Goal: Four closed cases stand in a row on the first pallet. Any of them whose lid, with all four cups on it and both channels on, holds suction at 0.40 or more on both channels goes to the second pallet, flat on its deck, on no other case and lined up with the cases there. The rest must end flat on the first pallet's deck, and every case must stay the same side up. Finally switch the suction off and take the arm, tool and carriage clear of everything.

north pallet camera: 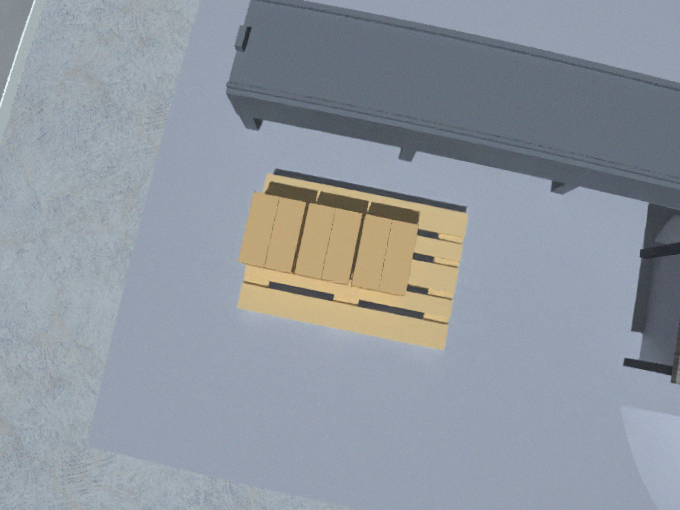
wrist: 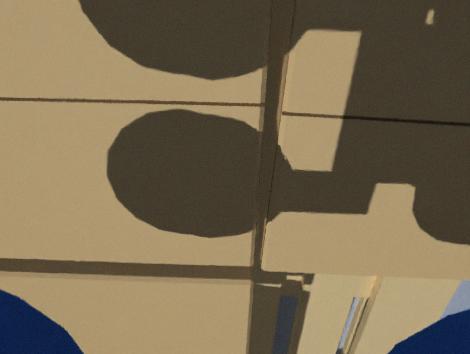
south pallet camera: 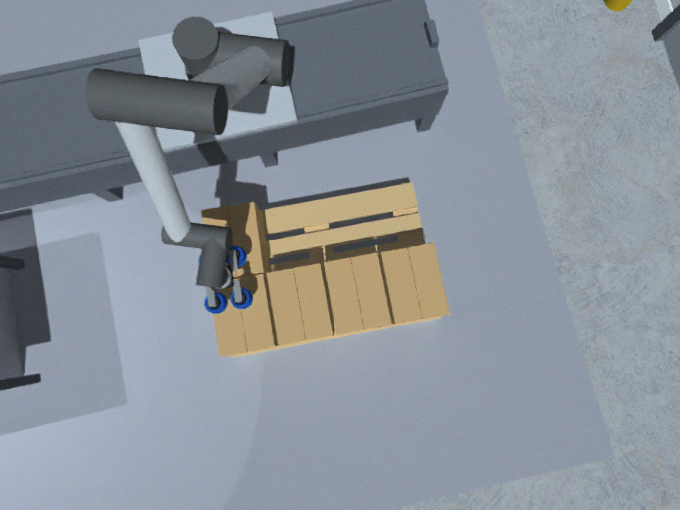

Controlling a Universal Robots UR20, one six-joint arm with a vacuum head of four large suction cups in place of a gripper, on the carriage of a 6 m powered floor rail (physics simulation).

Labels:
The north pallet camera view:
pallet: 439, 278
case: 274, 228
case: 385, 252
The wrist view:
my suction head: 30, 323
pallet: 388, 307
case: 357, 177
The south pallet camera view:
pallet: 314, 216
case: 246, 220

